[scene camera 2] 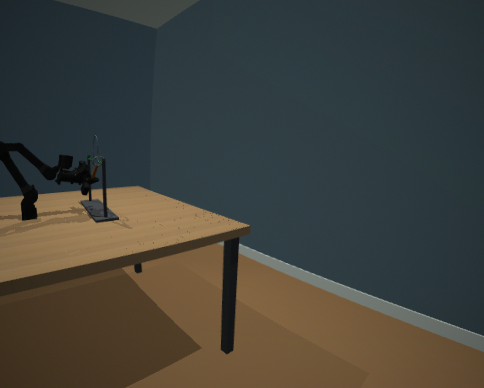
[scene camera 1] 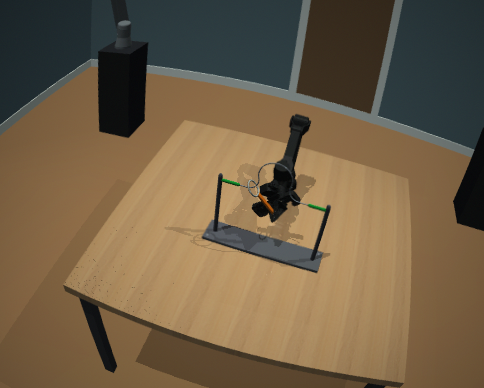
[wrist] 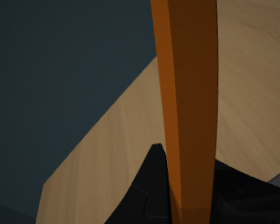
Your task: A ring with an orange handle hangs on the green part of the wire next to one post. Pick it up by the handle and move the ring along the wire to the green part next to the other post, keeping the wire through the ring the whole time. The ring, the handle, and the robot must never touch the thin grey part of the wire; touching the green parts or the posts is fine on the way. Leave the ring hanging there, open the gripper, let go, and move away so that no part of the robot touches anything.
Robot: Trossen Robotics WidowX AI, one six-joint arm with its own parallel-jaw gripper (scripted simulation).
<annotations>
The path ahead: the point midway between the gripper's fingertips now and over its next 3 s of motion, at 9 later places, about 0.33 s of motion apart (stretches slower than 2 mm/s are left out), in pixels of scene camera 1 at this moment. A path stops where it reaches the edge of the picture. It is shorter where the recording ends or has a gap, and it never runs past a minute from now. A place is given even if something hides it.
My gripper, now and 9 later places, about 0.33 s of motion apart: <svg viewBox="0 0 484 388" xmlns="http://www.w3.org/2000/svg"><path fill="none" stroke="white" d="M272 221L279 216L285 211L289 207L292 201L294 197L295 195L296 193L297 191L298 188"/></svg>
</annotations>
